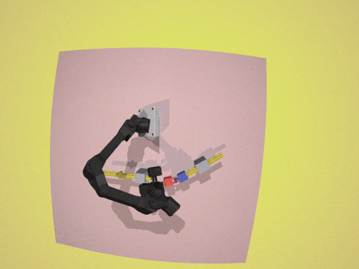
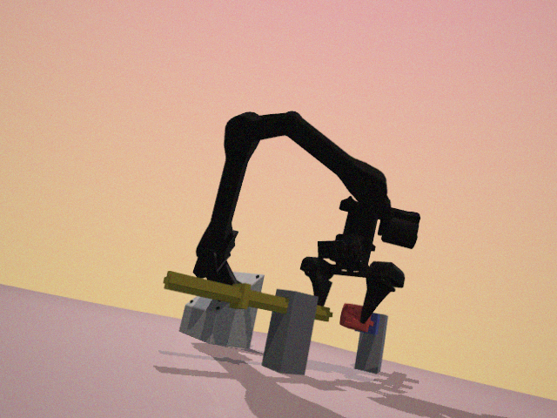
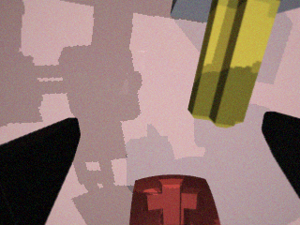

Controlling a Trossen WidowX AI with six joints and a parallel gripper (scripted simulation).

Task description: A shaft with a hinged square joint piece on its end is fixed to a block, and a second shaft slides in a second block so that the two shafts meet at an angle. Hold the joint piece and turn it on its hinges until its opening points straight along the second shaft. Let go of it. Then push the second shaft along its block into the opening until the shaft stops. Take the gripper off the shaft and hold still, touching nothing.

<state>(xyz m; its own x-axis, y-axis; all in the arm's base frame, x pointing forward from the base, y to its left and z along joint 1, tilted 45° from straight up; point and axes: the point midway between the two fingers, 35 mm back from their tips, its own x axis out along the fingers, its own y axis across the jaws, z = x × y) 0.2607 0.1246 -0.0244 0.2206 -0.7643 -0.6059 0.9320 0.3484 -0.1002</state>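
The red joint piece is 2 cm behind my gripper tip, 6 cm to the left of it and 1 cm above it.
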